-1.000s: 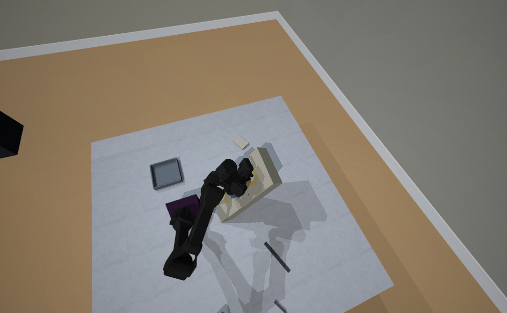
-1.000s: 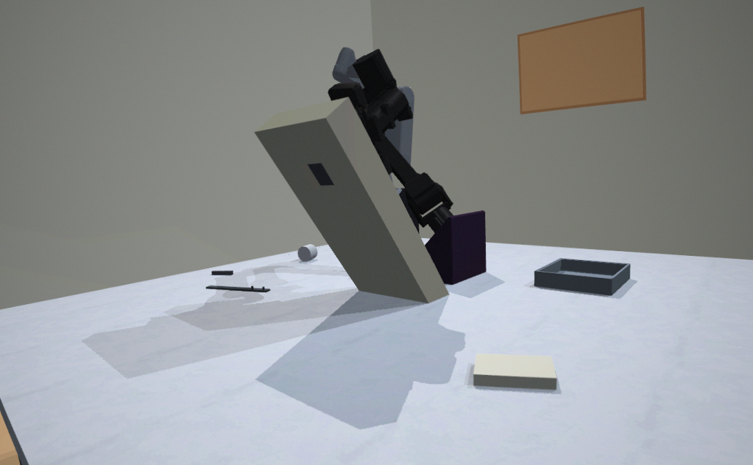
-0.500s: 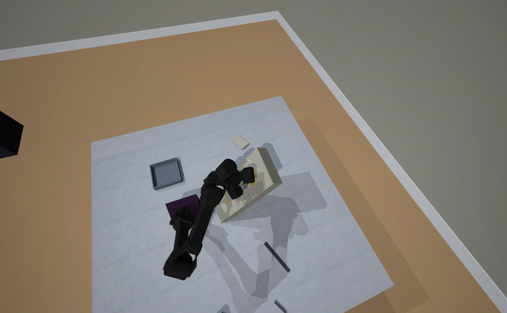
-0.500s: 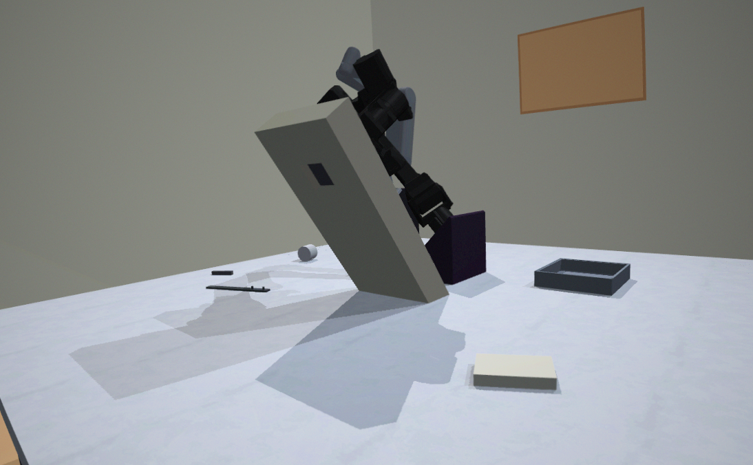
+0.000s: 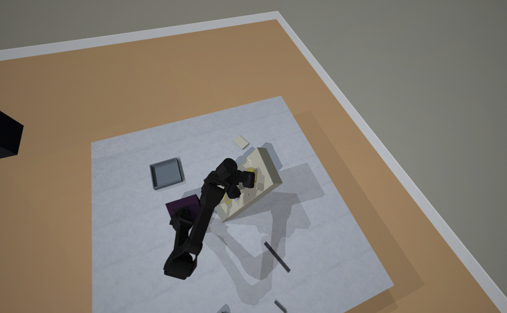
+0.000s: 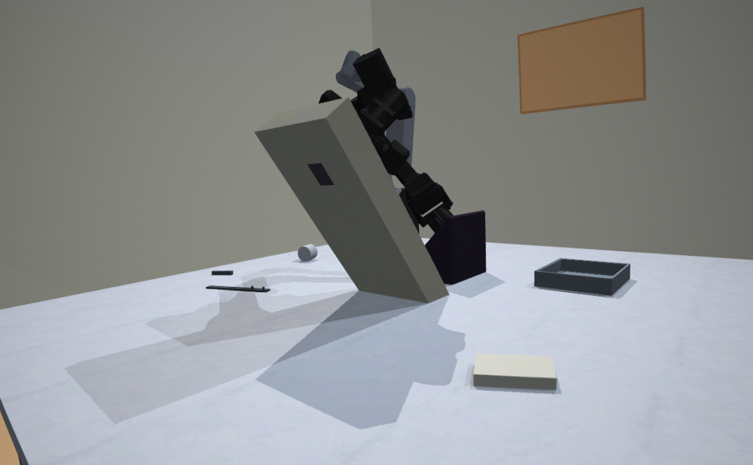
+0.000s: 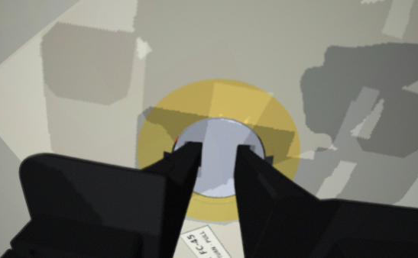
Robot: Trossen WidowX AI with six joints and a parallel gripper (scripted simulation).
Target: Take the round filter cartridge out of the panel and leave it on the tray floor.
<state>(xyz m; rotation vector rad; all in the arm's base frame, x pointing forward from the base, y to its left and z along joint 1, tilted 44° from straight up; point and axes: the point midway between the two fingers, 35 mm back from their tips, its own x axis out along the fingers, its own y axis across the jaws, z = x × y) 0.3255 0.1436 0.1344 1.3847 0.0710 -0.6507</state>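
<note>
Now: the grey tray 420 mm behind my gripper tip, 270 mm to the left of it and 260 mm below it. From my gripper tip the other things lie so: small grey cylinder (480 mm to the right, 290 mm behind, 250 mm below); round filter cartridge (10 mm ahead); cream flat block (350 mm to the left, 260 mm below, 60 mm ahead).
</note>
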